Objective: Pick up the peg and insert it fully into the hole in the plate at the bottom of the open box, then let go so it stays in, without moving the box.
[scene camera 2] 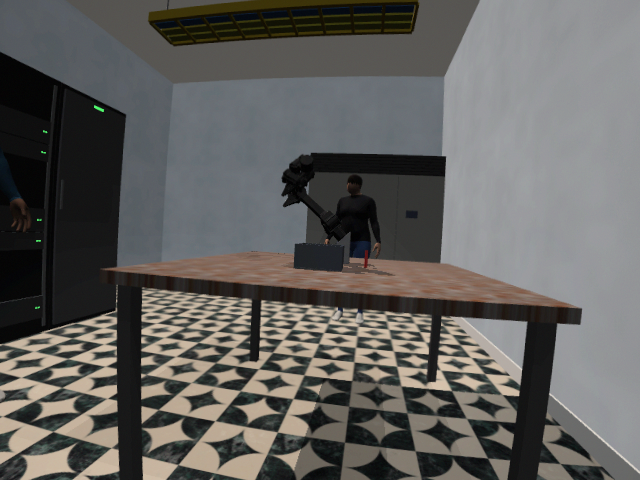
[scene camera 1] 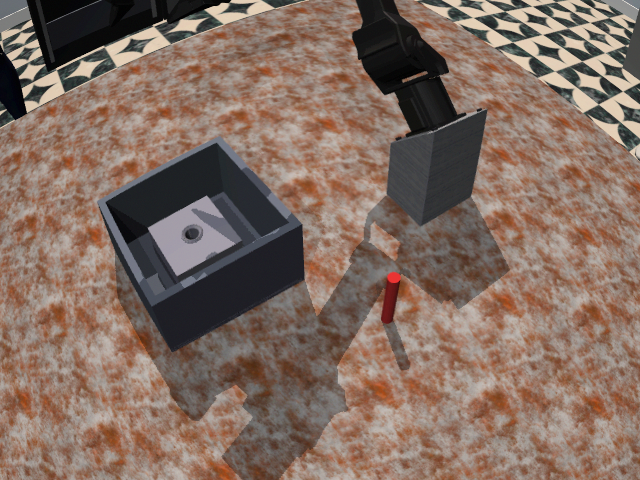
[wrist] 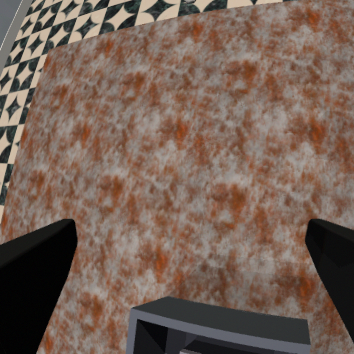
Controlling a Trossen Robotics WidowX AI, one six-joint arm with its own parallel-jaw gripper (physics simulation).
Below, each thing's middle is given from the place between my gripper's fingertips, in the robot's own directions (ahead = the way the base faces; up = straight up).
I see the dark grey box point(scene camera 1: 271, 261) 5 cm ahead of my hand, 18 cm to the left of it and 23 cm below it. The rest, counted from my hand: pale plate point(scene camera 1: 193, 238): 5 cm ahead, 18 cm to the left, 24 cm below.
